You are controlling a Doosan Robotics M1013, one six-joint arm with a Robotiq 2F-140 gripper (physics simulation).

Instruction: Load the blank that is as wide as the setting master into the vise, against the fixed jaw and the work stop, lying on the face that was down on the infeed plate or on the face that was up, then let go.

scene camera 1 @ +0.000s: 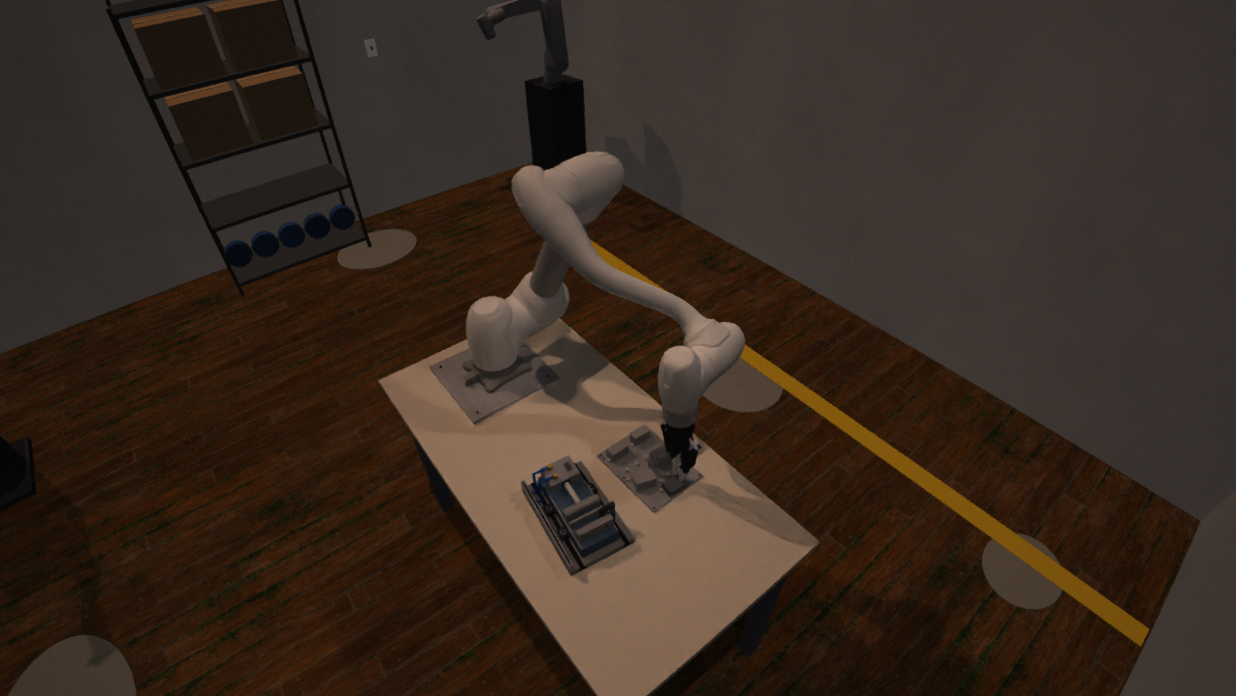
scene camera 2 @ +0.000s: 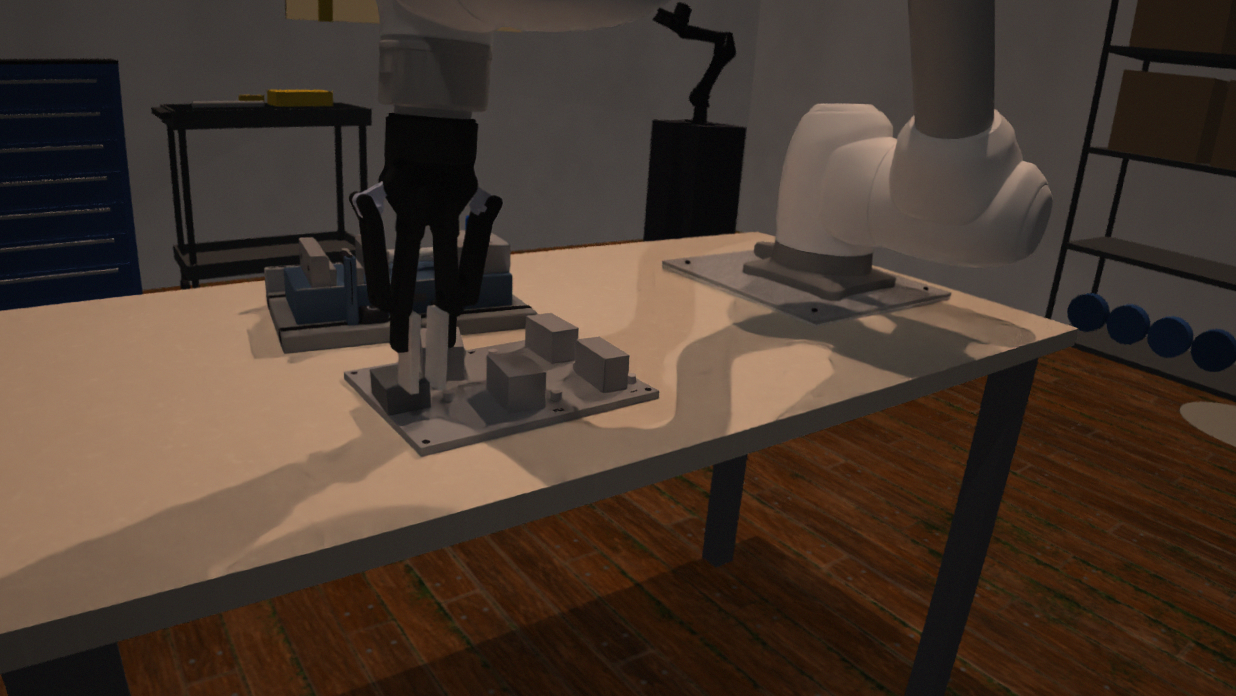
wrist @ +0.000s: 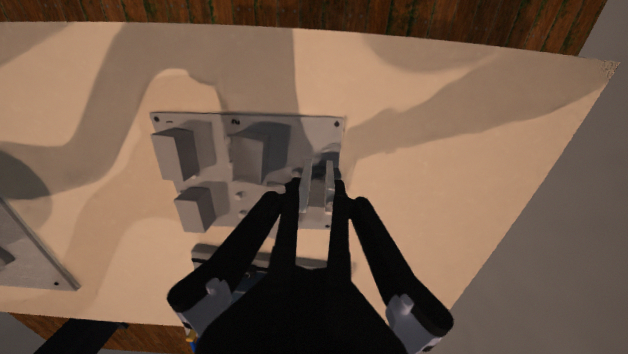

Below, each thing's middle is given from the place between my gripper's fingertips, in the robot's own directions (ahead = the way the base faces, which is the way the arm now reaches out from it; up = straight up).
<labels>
I see the setting master (scene camera 2: 394, 399) 10 mm ahead of my hand, 30 mm to the right of it and 10 mm below it. Also, from my hand: infeed plate (scene camera 2: 474, 416) 100 mm behind, 20 mm to the right, 30 mm below.
</labels>
